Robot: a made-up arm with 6 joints.
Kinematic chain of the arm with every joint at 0, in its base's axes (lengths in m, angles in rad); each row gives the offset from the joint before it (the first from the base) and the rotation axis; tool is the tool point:
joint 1: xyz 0 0 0.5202 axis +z
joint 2: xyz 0 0 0 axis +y
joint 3: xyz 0 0 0.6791 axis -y
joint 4: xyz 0 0 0 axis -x
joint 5: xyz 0.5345 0 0 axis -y
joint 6: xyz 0 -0.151 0 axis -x
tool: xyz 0 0 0
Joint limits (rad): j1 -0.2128..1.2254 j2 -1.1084..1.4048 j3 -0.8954..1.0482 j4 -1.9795..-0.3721 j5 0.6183..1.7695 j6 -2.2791..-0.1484
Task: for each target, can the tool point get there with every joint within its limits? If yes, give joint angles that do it. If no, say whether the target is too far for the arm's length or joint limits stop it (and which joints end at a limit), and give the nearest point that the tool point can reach.
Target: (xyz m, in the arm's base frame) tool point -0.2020 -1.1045 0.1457
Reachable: no: joint limits stop it (at a limit: joint 1, joint 2, joint 3, joint 4) | nearest point 0.2368 -0.1951 0.2705 | short by 1.017 m
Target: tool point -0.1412 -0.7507 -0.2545
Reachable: no: joint limits stop it (at a limit: joint 1, joint 2, joint 4) | nearest point 0.3147 -0.2119 0.1988 | short by 0.839 m
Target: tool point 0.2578 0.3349 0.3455
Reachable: yes | joints 1.0375 1.0211 -0.5830 -1.2210 0.8530 -2.0611
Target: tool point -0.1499 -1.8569 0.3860
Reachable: no: too far | nearest point -0.1580 -0.8545 1.2989 | short by 1.356 m
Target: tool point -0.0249 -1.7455 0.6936
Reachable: no: too far | nearest point -0.1580 -0.8545 1.2989 | short by 1.085 m
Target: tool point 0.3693 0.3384 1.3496
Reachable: yes | joints 0.9535 -0.0505 0.4302 -0.7990 1.3533 -0.3234
